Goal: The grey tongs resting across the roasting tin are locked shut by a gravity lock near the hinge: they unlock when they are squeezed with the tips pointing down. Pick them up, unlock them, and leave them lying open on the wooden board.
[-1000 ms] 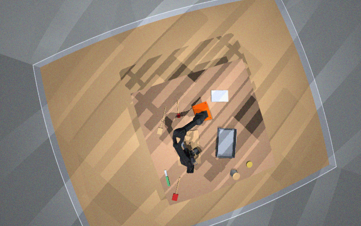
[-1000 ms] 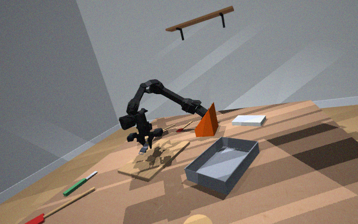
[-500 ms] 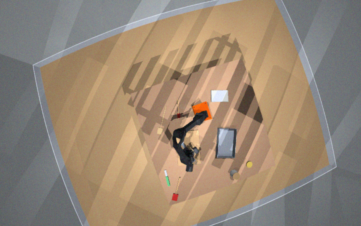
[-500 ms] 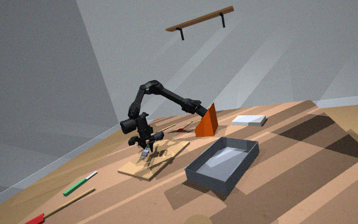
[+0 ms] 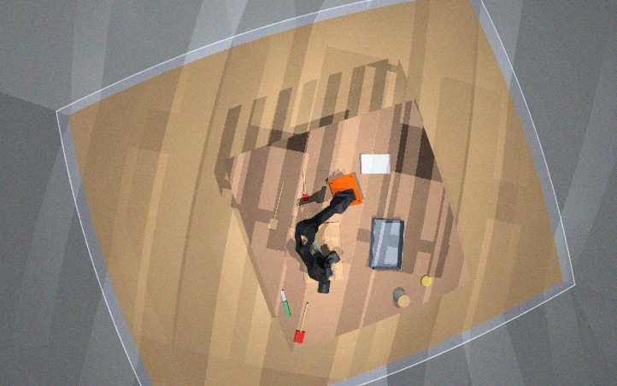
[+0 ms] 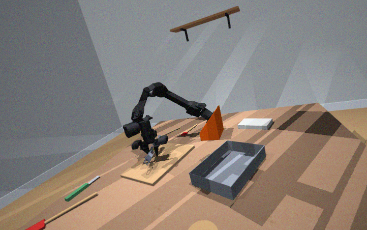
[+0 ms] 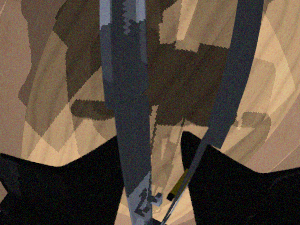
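Right now my gripper tip is 3 cm past the wooden board, 1 cm to the right of it and 4 cm above it. Also, from my gripper tip: grey roasting tin (3 cm ahead, 40 cm to the left, 2 cm below); white block (46 cm behind, 48 cm to the left, 3 cm below).
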